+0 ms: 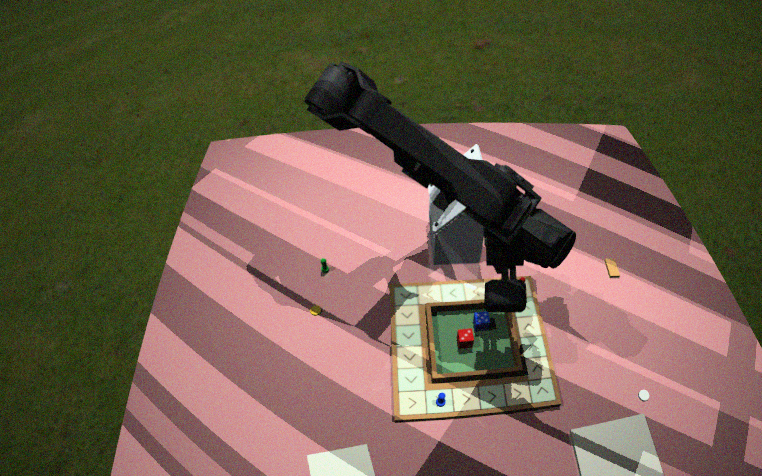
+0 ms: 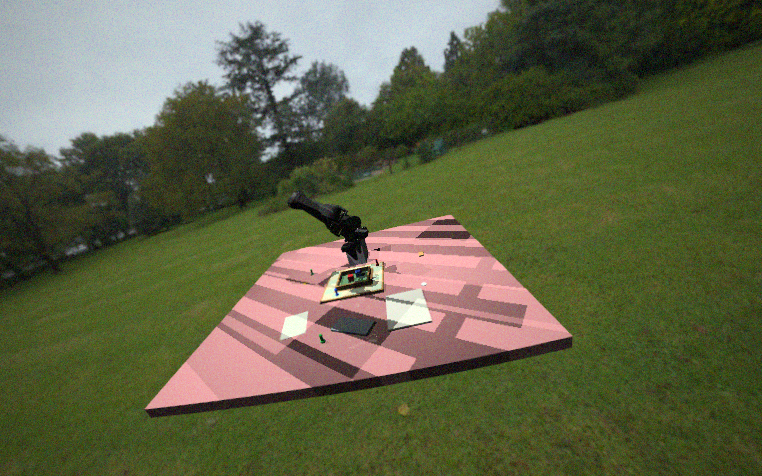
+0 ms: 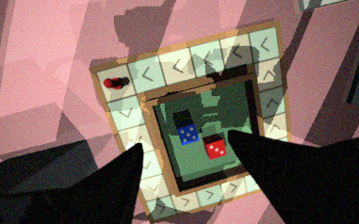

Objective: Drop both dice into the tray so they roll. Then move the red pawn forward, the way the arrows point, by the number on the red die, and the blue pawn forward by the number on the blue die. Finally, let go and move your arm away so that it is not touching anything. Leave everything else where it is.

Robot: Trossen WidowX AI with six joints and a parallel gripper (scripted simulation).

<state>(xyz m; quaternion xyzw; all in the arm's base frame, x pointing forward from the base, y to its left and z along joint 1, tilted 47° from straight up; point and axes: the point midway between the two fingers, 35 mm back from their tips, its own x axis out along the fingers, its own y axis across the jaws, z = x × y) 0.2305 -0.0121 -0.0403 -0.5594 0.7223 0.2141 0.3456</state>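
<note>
The red pawn lies 8 cm to the left of my gripper tip, 8 cm below it and 6 cm behind it. Also, from my gripper tip: blue pawn 14 cm ahead, 12 cm to the right, 8 cm below; green sunken tray 10 cm below, 5 cm to the right, 4 cm ahead; tan block 31 cm to the left, 10 cm below, 8 cm behind.
</note>
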